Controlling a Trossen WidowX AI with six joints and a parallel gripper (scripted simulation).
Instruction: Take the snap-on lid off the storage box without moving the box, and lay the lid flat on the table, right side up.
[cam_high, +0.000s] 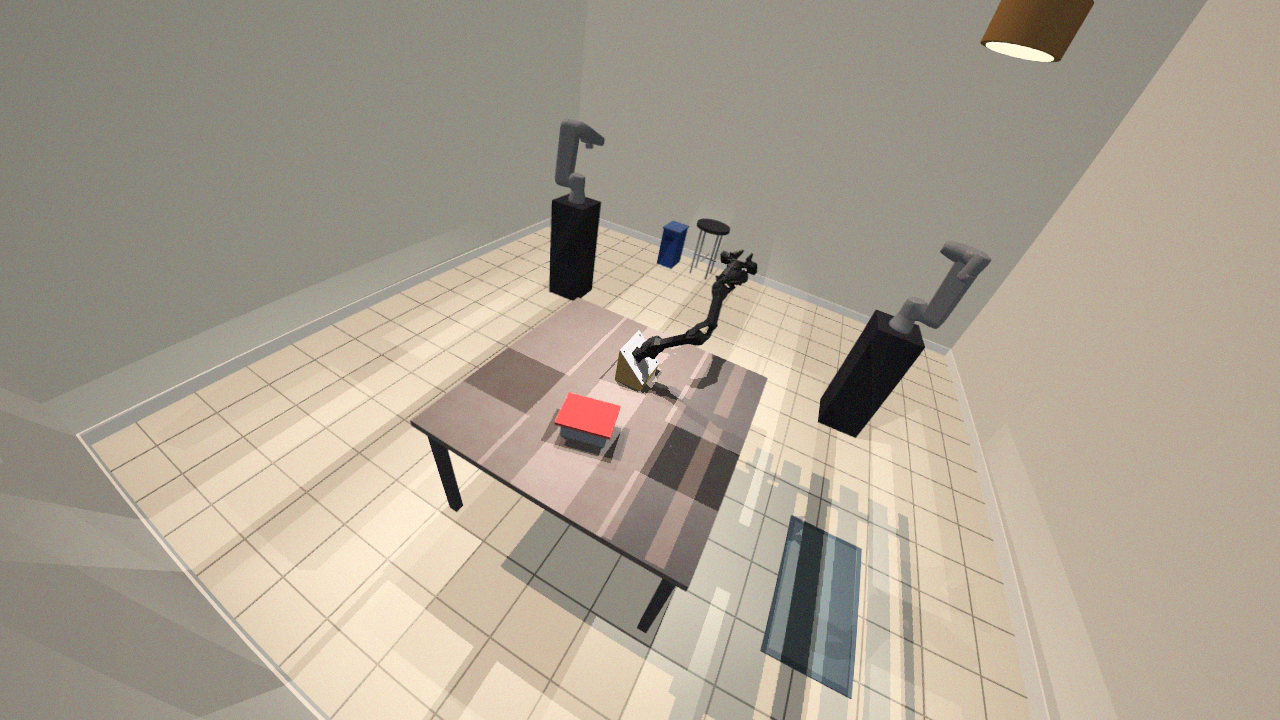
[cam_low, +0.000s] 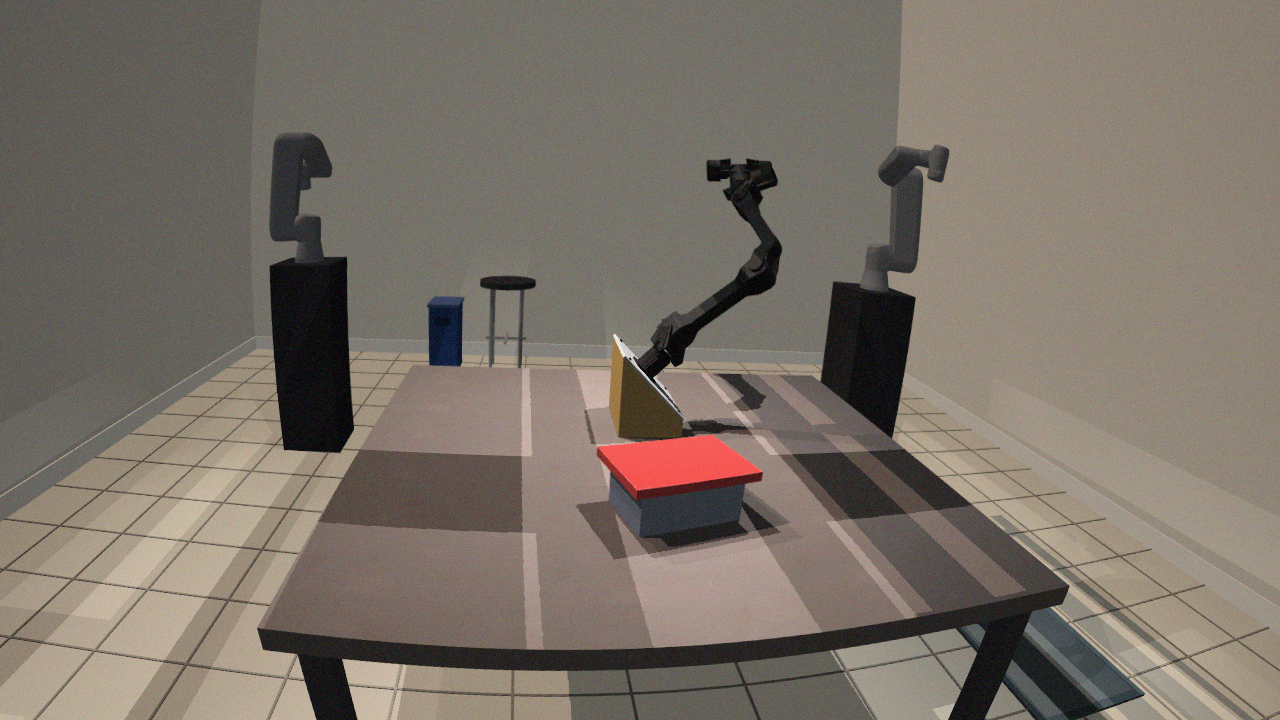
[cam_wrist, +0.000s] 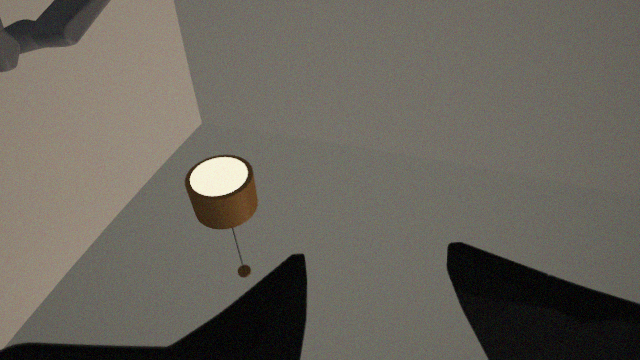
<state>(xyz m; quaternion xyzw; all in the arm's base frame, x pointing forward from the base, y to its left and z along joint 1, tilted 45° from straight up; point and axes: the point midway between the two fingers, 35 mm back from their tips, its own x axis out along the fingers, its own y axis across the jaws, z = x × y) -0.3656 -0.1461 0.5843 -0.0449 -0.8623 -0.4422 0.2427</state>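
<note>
Now: the snap-on lid 83 cm ahead of my gripper tip, 58 cm below it and 33 cm to the right of it. The rest, counted from my gripper tip: storage box 83 cm ahead, 63 cm below, 33 cm to the right.
</note>
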